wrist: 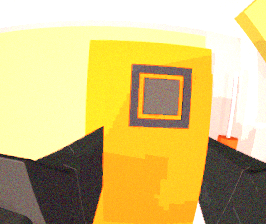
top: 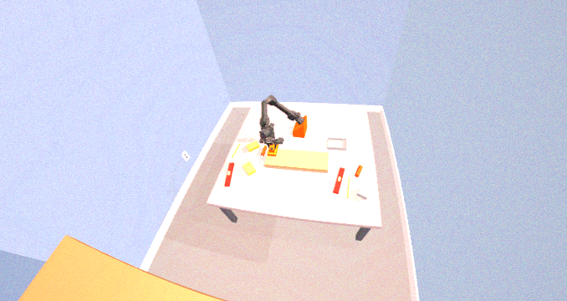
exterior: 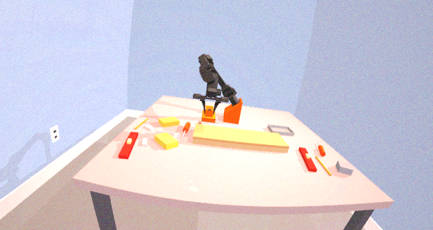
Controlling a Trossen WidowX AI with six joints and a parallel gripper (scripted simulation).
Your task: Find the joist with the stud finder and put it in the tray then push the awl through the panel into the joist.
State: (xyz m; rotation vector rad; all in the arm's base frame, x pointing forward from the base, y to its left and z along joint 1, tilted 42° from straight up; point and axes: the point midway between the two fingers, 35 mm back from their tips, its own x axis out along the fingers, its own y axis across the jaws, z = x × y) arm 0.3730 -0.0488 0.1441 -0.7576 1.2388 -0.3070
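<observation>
The grey-rimmed tray lies 48 cm to the left of my gripper tip, 30 cm behind it and 12 cm below it. Also, from my gripper tip: stud finder 2 cm above, 1 cm ahead; then grey bracket 76 cm to the left, 13 cm ahead, 12 cm below.
</observation>
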